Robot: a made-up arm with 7 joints.
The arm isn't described. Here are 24 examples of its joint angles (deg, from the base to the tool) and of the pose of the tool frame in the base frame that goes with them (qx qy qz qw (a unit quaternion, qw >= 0); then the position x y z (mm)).
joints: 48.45 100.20 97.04 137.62 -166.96 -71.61 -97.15
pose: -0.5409 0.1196 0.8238 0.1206 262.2 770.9 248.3
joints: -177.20 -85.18 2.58 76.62 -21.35 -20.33 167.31
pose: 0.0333 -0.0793 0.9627 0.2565 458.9 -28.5 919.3
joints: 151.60 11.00 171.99 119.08 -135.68 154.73 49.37
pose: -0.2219 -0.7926 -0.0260 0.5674 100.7 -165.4 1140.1
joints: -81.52 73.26 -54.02 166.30 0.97 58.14 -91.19
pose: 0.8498 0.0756 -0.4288 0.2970 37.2 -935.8 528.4
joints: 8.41 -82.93 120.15 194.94 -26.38 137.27 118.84
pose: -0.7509 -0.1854 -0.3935 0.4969 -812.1 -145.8 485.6
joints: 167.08 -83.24 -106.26 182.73 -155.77 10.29 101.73
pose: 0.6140 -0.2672 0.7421 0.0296 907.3 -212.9 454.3
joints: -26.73 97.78 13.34 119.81 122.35 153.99 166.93
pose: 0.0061 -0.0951 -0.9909 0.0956 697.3 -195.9 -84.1
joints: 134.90 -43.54 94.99 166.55 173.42 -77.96 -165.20
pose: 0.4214 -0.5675 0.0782 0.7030 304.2 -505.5 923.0
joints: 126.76 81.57 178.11 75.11 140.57 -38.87 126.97
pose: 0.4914 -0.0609 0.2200 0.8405 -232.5 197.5 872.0
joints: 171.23 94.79 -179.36 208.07 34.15 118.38 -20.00
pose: -0.0631 0.2530 0.8866 0.3820 -789.8 166.9 104.8
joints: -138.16 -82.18 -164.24 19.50 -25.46 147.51 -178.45
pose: 0.1862 0.3180 0.5208 0.7700 76.8 106.2 117.9
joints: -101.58 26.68 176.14 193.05 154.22 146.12 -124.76
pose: -0.9878 0.0103 0.1149 0.1047 -148.4 -493.6 959.6
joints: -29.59 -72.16 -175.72 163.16 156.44 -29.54 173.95
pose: -0.0815 -0.8472 -0.2894 0.4379 -775.9 460.6 425.8
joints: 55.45 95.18 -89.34 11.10 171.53 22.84 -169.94
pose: 0.7030 0.0014 -0.0131 0.7111 186.9 -148.3 327.7
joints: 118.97 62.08 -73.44 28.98 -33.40 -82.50 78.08
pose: -0.7825 -0.3884 -0.3271 0.3605 193.3 393.0 290.6
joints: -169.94 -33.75 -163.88 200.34 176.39 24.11 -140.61
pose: 0.1080 0.0527 -0.8657 0.4859 364.9 15.8 1159.7
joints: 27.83 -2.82 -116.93 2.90 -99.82 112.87 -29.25
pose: -0.5396 -0.1802 0.8131 0.1232 -77.1 -203.2 342.9
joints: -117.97 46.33 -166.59 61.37 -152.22 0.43 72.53
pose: 0.0832 0.5885 0.7968 0.1090 -56.2 199.3 870.7
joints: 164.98 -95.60 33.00 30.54 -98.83 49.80 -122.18
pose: -0.2970 0.0634 0.6546 0.6923 53.4 -229.4 667.1
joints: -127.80 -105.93 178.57 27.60 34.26 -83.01 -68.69
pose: 0.5076 0.8059 -0.0031 0.3046 91.9 37.4 -92.3
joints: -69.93 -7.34 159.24 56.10 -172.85 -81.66 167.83
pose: 0.6311 0.7233 -0.2390 0.1463 -14.9 423.0 541.7
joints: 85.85 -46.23 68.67 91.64 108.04 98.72 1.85
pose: -0.0340 -0.8554 0.5006 0.1289 -536.1 -297.1 821.4
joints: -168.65 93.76 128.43 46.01 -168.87 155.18 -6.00
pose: 0.4515 -0.6870 -0.3397 0.4569 -252.4 -426.2 578.4
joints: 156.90 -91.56 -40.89 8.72 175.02 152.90 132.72
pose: -0.3621 0.5004 -0.5898 0.5202 177.6 130.1 551.5
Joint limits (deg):
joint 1: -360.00..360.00
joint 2: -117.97..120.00
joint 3: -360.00..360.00
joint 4: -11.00..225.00
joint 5: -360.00..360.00
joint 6: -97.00..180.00
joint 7: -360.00..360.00
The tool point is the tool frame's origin. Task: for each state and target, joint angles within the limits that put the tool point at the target. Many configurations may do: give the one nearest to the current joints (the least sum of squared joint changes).
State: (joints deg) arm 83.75 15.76 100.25 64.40 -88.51 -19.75 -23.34
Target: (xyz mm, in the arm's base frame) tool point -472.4 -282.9 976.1
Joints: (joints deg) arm 86.31 -9.08 107.63 106.78 -80.23 -7.88 -23.34
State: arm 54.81 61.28 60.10 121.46 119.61 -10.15 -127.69
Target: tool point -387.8 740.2 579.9
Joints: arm 87.71 56.10 71.34 118.89 119.86 -4.75 -127.69
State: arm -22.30 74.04 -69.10 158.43 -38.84 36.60 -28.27
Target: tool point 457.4 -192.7 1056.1
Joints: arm -46.24 42.28 -51.74 208.69 -38.73 37.12 -28.27
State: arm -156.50 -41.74 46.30 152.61 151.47 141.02 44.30
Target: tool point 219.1 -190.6 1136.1
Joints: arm -167.06 -23.41 46.50 126.71 147.16 150.45 44.30
